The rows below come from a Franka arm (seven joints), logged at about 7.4 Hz.
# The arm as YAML. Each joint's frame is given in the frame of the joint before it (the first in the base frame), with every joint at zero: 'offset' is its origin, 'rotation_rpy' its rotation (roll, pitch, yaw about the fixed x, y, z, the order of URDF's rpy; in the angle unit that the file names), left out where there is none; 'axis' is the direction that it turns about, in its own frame. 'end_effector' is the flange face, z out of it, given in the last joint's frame.
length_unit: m
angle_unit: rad
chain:
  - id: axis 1
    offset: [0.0, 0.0, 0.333]
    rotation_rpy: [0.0, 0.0, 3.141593]
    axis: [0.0, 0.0, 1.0]
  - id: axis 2
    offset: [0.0, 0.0, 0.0]
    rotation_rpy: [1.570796, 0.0, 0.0]
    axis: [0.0, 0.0, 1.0]
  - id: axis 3
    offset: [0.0, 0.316, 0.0]
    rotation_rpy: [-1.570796, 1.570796, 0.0]
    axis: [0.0, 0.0, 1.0]
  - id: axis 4
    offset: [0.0, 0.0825, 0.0]
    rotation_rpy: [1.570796, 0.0, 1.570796]
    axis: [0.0, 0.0, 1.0]
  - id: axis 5
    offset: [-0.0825, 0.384, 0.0]
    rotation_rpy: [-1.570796, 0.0, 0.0]
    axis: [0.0, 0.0, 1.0]
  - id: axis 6
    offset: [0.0, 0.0, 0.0]
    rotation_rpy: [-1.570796, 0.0, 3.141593]
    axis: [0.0, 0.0, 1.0]
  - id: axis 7
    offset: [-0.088, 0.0, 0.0]
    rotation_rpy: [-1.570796, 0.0, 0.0]
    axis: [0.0, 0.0, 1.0]
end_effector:
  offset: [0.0, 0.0, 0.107]
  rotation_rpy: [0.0, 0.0, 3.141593]
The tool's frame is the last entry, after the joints.
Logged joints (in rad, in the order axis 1, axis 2, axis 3, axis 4, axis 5, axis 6, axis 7), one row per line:
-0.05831, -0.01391, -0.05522, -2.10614, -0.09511, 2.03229, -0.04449
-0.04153, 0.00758, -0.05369, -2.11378, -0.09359, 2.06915, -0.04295
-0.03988, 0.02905, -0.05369, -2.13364, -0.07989, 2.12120, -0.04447
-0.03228, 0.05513, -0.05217, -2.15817, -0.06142, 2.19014, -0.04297
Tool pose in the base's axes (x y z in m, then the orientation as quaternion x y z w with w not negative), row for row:
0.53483, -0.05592, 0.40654, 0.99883, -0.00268, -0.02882, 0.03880
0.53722, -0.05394, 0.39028, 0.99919, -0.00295, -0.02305, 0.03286
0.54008, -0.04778, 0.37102, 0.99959, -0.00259, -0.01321, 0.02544
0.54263, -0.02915, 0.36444, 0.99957, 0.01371, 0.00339, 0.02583
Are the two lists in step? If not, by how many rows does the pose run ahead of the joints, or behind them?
The pose runs 1 row ahead of the joints: the pose in row i belongs to the joints in row i + 1.
